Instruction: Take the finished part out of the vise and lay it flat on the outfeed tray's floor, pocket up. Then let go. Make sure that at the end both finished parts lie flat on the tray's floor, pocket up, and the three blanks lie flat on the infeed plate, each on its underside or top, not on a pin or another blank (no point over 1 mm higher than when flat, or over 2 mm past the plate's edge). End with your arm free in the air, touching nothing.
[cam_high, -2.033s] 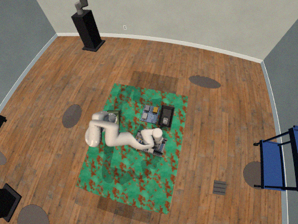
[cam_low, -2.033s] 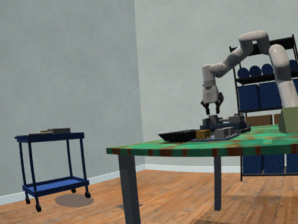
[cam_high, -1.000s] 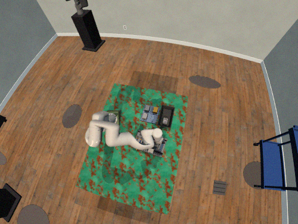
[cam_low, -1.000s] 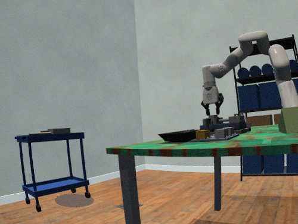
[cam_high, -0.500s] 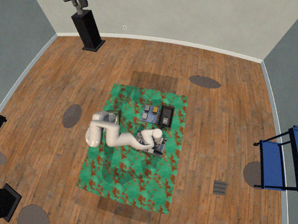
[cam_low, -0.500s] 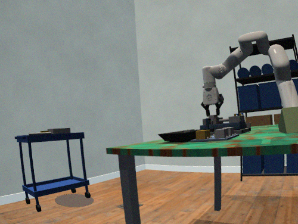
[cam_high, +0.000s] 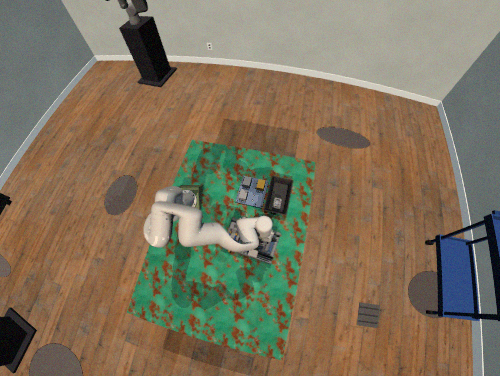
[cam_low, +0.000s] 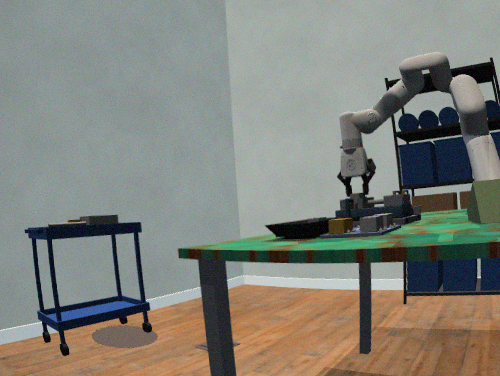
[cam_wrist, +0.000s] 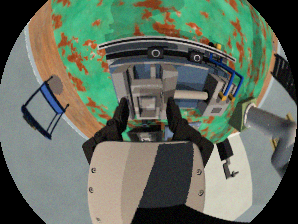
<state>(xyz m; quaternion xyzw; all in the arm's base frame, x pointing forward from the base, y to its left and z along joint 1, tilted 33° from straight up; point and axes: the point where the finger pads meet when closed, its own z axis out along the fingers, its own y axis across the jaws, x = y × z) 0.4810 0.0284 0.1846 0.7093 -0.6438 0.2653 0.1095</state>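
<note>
Now: the vise 6 cm behind my hand and 8 cm below it. The rest, counted from my hand: yellow block: 13 cm behind, 34 cm to the left, 10 cm below; then blue-grey plate: 17 cm behind, 29 cm to the left, 12 cm below.
</note>
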